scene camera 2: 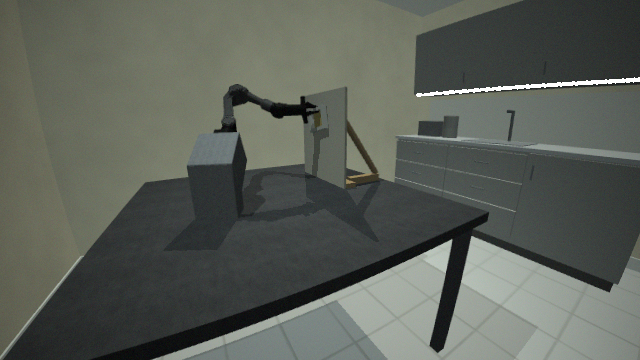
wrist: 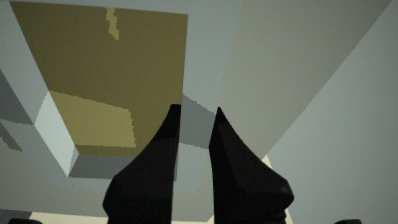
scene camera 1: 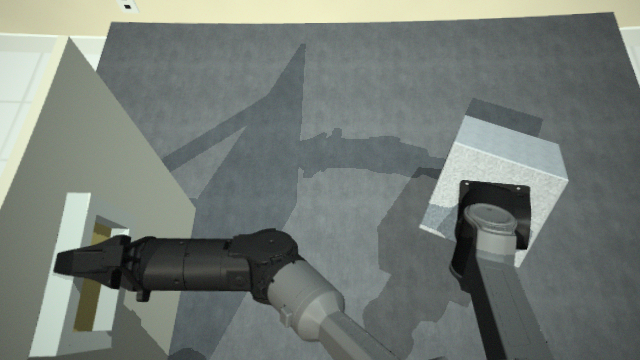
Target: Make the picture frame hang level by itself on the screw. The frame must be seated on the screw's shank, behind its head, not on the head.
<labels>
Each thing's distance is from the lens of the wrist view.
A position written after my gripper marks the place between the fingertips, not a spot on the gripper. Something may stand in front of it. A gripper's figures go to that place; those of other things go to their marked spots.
my gripper (wrist: pixel 194 116): 14 cm
picture frame (wrist: pixel 91 91): 14 cm
</labels>
